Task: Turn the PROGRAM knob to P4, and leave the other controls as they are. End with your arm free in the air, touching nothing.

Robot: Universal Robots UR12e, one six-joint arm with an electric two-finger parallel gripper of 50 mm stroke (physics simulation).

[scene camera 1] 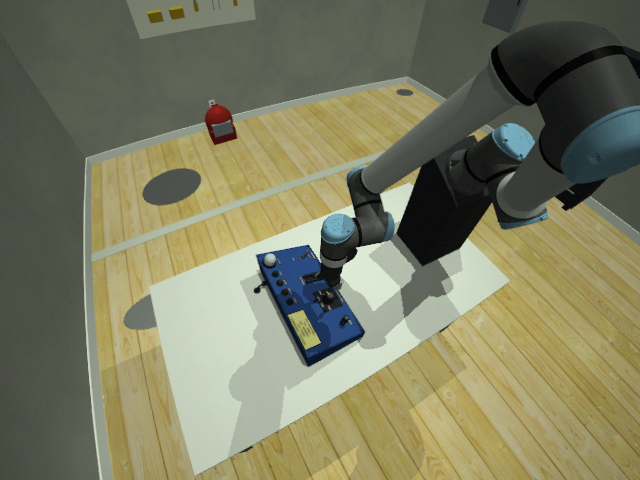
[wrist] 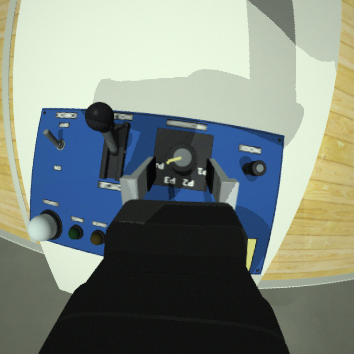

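Observation:
The PROGRAM knob (scene camera 1: 327,296) (wrist: 182,157) stands on its dark square plate on the blue control panel (scene camera 1: 333,338) (wrist: 75,185). In the wrist view its yellow pointer is directed at the P4 label, to the left; P3, P2 and P1 run on around the dial to the right. My gripper (scene camera 1: 333,284) (wrist: 180,167) is open, with nothing between its fingers. It hangs above the panel, its fingers to either side of the knob in the wrist view and apart from it. The exact height of the fingertips is hard to tell in the scene view.
A black ball-topped lever (wrist: 99,116) rises beside the dial. The panel also bears a toggle switch (wrist: 54,139), a MODE knob (wrist: 257,168), a white dome button (scene camera 1: 269,259) (wrist: 44,226), small round buttons and a yellow label (scene camera 1: 305,329). The panel lies on a white table (scene camera 1: 206,372).

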